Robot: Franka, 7 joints.
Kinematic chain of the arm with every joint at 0, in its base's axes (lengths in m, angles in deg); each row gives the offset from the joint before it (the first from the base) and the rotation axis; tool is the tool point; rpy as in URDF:
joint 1: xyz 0 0 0.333 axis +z
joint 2: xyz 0 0 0 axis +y
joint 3: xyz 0 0 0.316 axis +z
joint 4: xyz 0.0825 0 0 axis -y
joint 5: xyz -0.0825 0 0.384 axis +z
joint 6: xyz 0 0 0 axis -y
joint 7: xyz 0.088 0 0 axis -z
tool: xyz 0 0 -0.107 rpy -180 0 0
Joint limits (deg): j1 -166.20..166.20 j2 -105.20..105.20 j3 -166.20..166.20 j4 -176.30..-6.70 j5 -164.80..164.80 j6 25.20..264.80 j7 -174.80..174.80
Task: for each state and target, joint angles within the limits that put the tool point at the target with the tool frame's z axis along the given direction. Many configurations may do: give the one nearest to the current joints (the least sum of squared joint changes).
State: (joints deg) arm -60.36 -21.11 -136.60 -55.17 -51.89 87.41 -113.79
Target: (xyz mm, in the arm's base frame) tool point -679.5 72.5 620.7 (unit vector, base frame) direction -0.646 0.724 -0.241
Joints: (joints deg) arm -45.84 -19.32 -129.45 -84.96 -92.90 127.33 -113.79
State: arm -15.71 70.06 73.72 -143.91 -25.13 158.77 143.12
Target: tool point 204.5 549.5 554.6 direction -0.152 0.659 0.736
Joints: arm 15.09 92.28 102.42 -105.26 -69.81 217.71 143.12
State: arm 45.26 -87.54 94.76 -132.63 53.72 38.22 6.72
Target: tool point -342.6 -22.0 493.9 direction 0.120 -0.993 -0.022
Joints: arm 92.86 -53.59 49.95 -146.75 98.10 25.20 6.72
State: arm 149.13 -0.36 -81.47 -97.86 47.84 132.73 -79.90
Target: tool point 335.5 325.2 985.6 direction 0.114 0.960 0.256
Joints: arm 128.44 -17.94 -59.79 -68.46 41.41 154.70 -79.90
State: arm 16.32 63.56 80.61 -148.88 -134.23 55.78 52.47
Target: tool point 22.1 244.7 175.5 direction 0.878 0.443 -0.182
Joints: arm 5.56 27.83 90.50 -176.30 -112.08 75.87 52.47
